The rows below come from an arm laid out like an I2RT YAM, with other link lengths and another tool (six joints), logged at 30 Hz.
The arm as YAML. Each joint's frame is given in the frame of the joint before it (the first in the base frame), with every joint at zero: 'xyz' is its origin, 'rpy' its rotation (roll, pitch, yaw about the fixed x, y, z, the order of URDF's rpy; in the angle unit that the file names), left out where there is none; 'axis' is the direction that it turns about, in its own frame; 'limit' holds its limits. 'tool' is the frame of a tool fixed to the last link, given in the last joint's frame.
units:
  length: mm
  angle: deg
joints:
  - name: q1
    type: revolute
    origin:
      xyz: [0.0, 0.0, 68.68]
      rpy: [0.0, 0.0, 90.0]
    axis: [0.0, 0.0, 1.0]
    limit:
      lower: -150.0
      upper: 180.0
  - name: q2
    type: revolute
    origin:
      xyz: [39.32, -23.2, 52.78]
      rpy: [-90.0, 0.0, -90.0]
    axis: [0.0, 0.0, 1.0]
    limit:
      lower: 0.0
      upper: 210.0
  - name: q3
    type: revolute
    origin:
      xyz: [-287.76, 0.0, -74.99]
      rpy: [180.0, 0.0, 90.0]
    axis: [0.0, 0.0, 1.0]
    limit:
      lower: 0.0
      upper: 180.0
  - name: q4
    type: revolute
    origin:
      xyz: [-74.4, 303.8, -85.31]
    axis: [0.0, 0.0, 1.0]
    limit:
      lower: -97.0
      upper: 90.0
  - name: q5
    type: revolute
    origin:
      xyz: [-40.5, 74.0, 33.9]
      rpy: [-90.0, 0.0, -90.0]
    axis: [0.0, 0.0, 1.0]
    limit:
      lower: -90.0
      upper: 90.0
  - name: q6
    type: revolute
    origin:
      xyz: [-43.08, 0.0, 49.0]
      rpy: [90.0, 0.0, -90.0]
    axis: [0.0, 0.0, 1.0]
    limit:
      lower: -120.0
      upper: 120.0
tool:
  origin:
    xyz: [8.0, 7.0, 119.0]
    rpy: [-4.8, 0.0, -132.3]
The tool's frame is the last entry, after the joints.
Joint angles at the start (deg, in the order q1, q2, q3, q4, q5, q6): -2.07, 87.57, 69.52, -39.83, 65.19, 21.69
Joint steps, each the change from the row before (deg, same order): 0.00, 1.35, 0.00, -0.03, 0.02, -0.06; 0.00, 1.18, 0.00, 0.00, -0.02, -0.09; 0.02, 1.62, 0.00, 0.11, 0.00, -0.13; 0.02, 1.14, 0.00, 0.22, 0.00, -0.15; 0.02, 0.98, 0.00, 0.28, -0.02, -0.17; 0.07, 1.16, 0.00, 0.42, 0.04, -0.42; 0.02, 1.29, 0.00, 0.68, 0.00, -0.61; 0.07, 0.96, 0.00, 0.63, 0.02, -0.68; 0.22, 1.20, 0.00, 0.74, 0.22, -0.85; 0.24, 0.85, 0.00, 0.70, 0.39, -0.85; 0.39, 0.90, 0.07, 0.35, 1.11, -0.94
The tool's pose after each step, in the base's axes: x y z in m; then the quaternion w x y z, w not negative. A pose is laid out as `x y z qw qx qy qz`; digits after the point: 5 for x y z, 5 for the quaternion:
0.37884 -0.14722 0.25103 0.58744 0.80078 -0.01455 0.11596
0.38146 -0.14730 0.24355 0.58722 0.80224 -0.00783 0.10736
0.38507 -0.14730 0.23334 0.58698 0.80385 0.00096 0.09629
0.38777 -0.14727 0.22622 0.58682 0.80475 0.00690 0.08927
0.39023 -0.14721 0.22009 0.58657 0.80547 0.01191 0.08374
0.39325 -0.14690 0.21302 0.58680 0.80585 0.01920 0.07690
0.39684 -0.14693 0.20516 0.58689 0.80618 0.02699 0.06997
0.39982 -0.14660 0.19942 0.58720 0.80611 0.03418 0.06489
0.40341 -0.14545 0.19259 0.58872 0.80503 0.04389 0.05836
0.40624 -0.14429 0.18844 0.59146 0.80288 0.05175 0.05365
0.40812 -0.14275 0.18584 0.59862 0.79741 0.06132 0.04503

